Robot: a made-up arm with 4 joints. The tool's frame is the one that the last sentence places.
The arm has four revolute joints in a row. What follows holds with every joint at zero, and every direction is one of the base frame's. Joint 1 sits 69.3 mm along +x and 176.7 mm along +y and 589.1 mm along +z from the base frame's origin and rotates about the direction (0.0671, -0.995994, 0.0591). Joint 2 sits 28.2 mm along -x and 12.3 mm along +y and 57.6 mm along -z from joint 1 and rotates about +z. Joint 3 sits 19.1 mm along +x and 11.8 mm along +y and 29.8 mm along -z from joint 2 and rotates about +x. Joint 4 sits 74.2 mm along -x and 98.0 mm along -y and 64.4 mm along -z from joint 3 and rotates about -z. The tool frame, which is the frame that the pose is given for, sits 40.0 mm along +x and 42.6 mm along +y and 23.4 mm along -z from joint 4; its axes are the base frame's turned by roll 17.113, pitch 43.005 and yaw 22.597 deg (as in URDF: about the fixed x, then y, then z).
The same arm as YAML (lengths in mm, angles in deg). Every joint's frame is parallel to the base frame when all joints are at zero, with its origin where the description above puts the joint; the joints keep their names.
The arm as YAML. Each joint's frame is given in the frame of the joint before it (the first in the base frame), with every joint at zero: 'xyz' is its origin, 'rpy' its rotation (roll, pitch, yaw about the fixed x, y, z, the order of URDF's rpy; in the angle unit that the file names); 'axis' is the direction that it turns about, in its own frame. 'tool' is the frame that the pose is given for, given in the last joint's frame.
units:
  length: mm
  angle: deg
joints:
  - name: joint 1
    type: revolute
    origin:
      xyz: [69.3, 176.7, 589.1]
      rpy: [0.0, 0.0, 0.0]
    axis: [0.0671, -0.995994, 0.0591]
  - name: joint 2
    type: revolute
    origin:
      xyz: [-28.2, 12.3, -57.6]
      rpy: [0.0, 0.0, 0.0]
    axis: "+z"
  - name: joint 3
    type: revolute
    origin:
      xyz: [19.1, 11.8, -29.8]
      rpy: [0.0, 0.0, 0.0]
    axis: "+x"
  - name: joint 4
    type: revolute
    origin:
      xyz: [-74.2, -98.0, -64.4]
      rpy: [0.0, 0.0, 0.0]
    axis: "-z"
tool:
  origin:
    xyz: [40.0, 42.6, -23.4]
    rpy: [17.11, 43.0, 22.6]

